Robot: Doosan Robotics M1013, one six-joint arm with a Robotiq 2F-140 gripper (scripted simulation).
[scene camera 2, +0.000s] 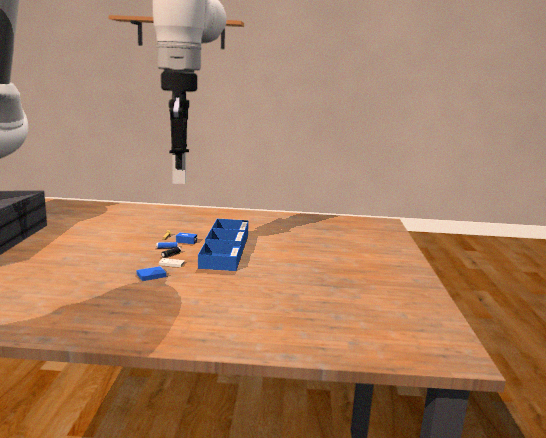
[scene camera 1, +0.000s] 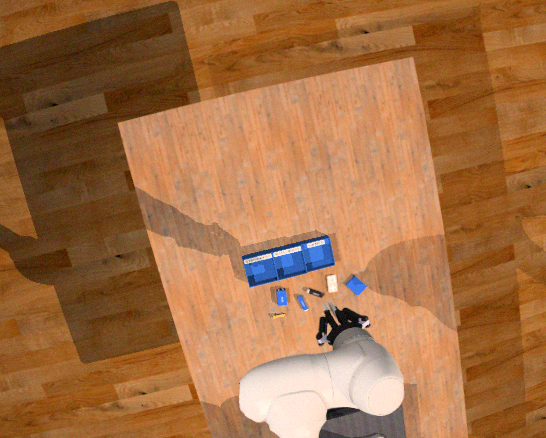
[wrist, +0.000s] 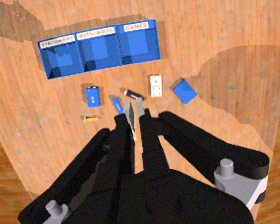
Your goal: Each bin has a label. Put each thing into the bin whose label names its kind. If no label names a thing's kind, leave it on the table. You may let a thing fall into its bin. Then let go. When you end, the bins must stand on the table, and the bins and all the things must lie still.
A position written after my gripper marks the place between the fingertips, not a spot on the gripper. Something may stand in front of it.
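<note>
You'd see my gripper (scene camera 2: 179, 182) from out in the scene, and the wrist camera's got that gripper (wrist: 135, 108) as well.
</note>
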